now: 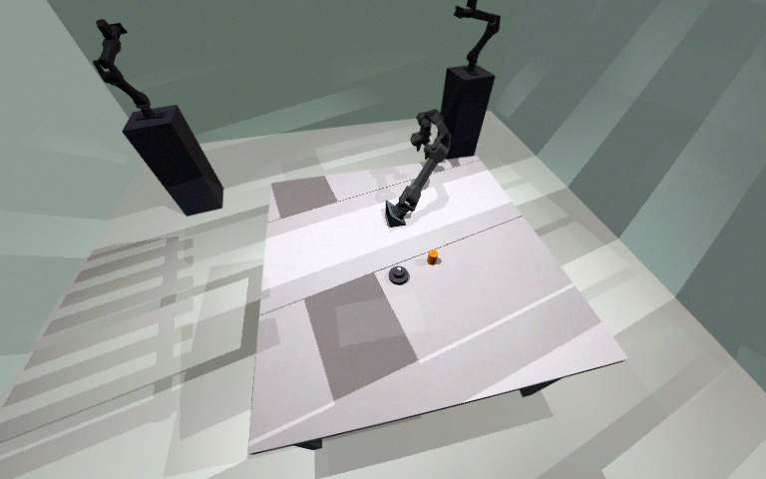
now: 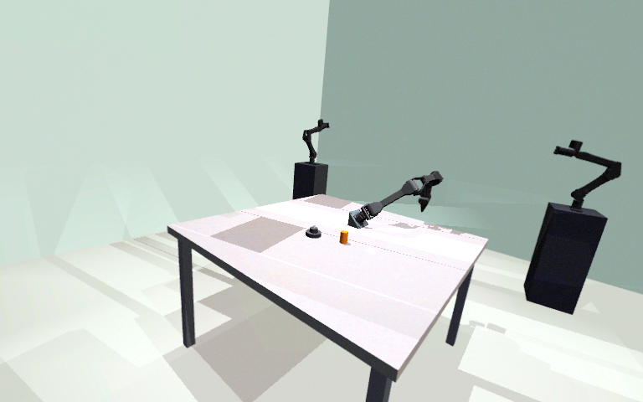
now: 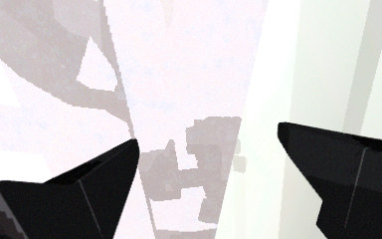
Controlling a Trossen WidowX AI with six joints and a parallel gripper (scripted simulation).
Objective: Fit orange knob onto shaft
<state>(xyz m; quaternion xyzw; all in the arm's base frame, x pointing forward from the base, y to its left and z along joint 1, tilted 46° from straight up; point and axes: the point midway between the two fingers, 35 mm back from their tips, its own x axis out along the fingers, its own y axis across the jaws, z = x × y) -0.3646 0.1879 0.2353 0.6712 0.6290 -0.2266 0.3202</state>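
Right now my gripper tip is 660 mm short of the orange knob, 240 mm to the left of it and 50 mm above it. Also, from my gripper tip: dark round pedestal: 690 mm ahead, 410 mm to the right, 60 mm below.
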